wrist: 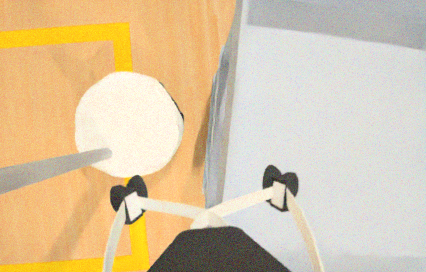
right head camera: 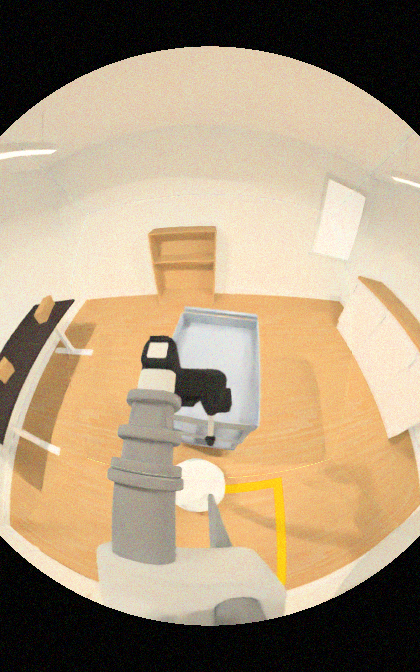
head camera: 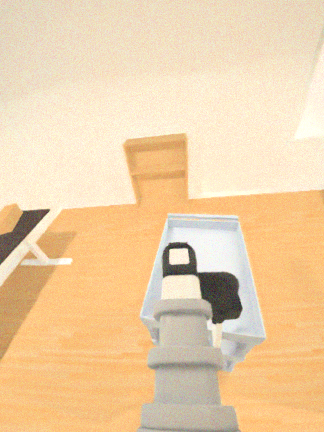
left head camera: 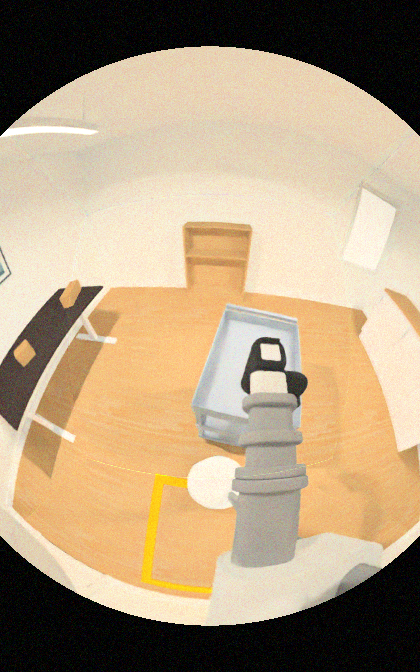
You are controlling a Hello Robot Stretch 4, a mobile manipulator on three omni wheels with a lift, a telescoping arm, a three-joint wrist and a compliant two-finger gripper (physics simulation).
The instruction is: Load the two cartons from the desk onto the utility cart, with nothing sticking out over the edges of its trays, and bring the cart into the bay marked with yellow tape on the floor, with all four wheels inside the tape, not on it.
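Pixels of known places: gripper, between the fingertips: (wrist: 205, 185) (head camera: 210, 332); robot's base, origin of its link: (wrist: 137, 126).
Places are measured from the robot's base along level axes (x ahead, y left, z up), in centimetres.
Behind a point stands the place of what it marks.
The grey-blue cart (head camera: 220, 250) @[y -23.6, x 71.1, z 76.6 cm] (left head camera: 225, 370) (right head camera: 220, 345) (wrist: 325, 125) @[y -4.0, x 46.4, z 76.6 cm] shows its empty top tray; its wheels are hidden. Two brown cartons stand on the dark desk (left head camera: 42, 330) (right head camera: 24, 337): the far carton (head camera: 9, 218) @[y 151.1, x 116.2, z 77.7 cm] (left head camera: 70, 293) (right head camera: 44, 309) and the near carton (left head camera: 24, 353) (right head camera: 6, 370). My gripper (wrist: 205, 185) @[y -8.8, x 27.4, z 89.1 cm] is open and empty. In the wrist view one fingertip appears over the tray, the other over the floor and tape. The yellow tape bay (left head camera: 151, 530) (right head camera: 280, 530) (wrist: 65, 35) @[y 43.4, x -30.3, z -2.7 cm] lies on the near side of the cart, partly hidden by my robot.
My robot's round white base (left head camera: 212, 482) (right head camera: 200, 485) (wrist: 127, 120) @[y 1.8, x 0.8, z 18.7 cm] covers part of the tape line, close to the cart's near end. A wooden shelf (head camera: 186, 170) @[y -17.0, x 221.1, z 61.6 cm] (left head camera: 217, 226) (right head camera: 182, 231) stands at the far wall. A white cabinet (left head camera: 390, 360) (right head camera: 380, 350) stands at the right. Desk feet reach onto the floor at left.
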